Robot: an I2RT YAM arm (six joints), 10 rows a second.
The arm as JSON. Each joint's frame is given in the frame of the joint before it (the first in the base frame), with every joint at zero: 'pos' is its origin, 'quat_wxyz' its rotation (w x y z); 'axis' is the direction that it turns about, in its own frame. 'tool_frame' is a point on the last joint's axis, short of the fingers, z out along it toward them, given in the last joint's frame.
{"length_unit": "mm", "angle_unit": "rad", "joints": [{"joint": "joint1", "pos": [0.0, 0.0, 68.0], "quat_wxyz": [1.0, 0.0, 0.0, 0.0], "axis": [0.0, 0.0, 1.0]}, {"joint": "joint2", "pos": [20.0, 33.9, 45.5], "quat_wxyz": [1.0, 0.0, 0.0, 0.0], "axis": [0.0, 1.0, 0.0]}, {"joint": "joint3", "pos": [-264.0, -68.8, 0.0], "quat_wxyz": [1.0, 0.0, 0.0, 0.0], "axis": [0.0, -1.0, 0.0]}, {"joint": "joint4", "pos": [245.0, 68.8, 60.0], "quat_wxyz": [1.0, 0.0, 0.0, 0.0], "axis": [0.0, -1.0, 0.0]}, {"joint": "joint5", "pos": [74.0, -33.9, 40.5], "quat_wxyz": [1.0, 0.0, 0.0, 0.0], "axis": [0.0, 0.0, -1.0]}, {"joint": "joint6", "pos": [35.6, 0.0, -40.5], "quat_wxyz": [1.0, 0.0, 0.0, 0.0], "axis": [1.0, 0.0, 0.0]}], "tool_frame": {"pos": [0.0, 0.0, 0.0], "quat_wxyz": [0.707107, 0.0, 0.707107, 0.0]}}
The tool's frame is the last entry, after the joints.
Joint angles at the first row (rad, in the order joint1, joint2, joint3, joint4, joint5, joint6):
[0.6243 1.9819 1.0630 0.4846 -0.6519 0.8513]
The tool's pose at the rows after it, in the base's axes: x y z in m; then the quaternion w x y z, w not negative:
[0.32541, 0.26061, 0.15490, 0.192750, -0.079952, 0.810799, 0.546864]
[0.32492, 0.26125, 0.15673, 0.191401, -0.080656, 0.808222, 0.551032]
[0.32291, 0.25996, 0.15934, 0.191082, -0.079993, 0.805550, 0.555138]
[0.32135, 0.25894, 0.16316, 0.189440, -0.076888, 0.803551, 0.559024]
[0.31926, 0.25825, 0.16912, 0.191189, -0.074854, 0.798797, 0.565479]
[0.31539, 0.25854, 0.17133, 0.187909, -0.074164, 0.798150, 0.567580]
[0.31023, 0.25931, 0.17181, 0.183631, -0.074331, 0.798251, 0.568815]
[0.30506, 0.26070, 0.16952, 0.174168, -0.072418, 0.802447, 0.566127]
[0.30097, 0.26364, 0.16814, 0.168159, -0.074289, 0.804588, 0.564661]
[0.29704, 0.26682, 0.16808, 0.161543, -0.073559, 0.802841, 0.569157]
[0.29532, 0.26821, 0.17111, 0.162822, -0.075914, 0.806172, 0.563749]
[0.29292, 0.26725, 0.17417, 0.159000, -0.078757, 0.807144, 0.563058]
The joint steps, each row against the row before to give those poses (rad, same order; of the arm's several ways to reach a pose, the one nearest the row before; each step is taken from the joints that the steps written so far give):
[-0.0015 0.0046 0.0077 0.0032 -0.0092 0.0092]
[0.0015 -0.0030 0.0000 0.0061 -0.0062 0.0077]
[0.0000 -0.0123 -0.0107 0.0092 -0.0045 0.0092]
[0.0000 -0.0138 -0.0061 0.0016 -0.0031 0.0138]
[0.0015 -0.0184 -0.0077 0.0107 -0.0016 0.0169]
[0.0062 -0.0138 -0.0107 0.0000 0.0000 0.0092]
[0.0092 -0.0123 -0.0154 0.0031 0.0016 0.0077]
[0.0107 -0.0062 -0.0122 -0.0107 0.0030 0.0061]
[0.0123 -0.0015 -0.0047 -0.0062 0.0031 0.0016]
[0.0122 -0.0015 -0.0061 0.0122 -0.0015 0.0183]
[0.0062 -0.0107 0.0062 -0.0291 0.0106 -0.0122]
[0.0015 -0.0153 -0.0031 -0.0198 -0.0060 -0.0045]

